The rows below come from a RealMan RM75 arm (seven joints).
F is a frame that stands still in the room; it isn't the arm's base.
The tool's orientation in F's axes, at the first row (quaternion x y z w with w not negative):
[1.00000 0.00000 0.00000 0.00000]
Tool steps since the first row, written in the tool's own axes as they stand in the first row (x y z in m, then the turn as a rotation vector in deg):
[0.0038 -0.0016 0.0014 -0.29 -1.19 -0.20]
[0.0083 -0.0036 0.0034 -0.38 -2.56 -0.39]
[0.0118 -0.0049 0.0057 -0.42 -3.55 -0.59]
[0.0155 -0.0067 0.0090 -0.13 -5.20 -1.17]
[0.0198 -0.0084 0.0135 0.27 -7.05 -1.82]
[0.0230 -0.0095 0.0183 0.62 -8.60 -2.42]
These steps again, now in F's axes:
[0.0038 0.0016 -0.0014 -0.29 1.19 0.20]
[0.0083 0.0036 -0.0034 -0.38 2.56 0.39]
[0.0118 0.0049 -0.0057 -0.42 3.55 0.59]
[0.0155 0.0067 -0.0090 -0.13 5.20 1.17]
[0.0198 0.0084 -0.0135 0.27 7.05 1.82]
[0.0230 0.0095 -0.0183 0.62 8.60 2.42]

